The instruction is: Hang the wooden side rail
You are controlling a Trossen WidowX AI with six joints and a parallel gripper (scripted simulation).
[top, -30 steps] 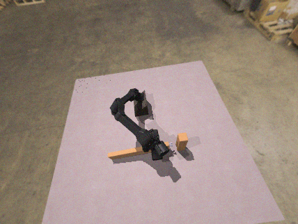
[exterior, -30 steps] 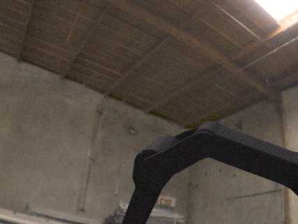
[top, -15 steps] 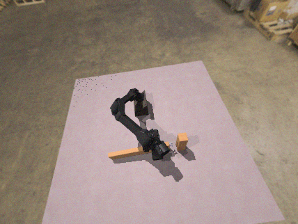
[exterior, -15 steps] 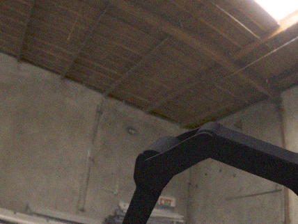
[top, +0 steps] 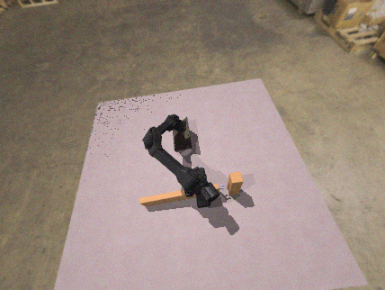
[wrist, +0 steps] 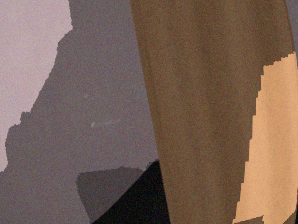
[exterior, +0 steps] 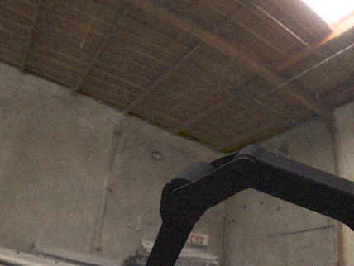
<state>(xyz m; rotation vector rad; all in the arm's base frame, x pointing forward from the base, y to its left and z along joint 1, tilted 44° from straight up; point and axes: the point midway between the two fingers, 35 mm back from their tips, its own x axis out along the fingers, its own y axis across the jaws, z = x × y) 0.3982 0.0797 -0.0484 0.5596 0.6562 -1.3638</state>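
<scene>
The headboard post is 160 mm to the left of my gripper tip, 40 mm above it and 20 mm behind it.
</scene>
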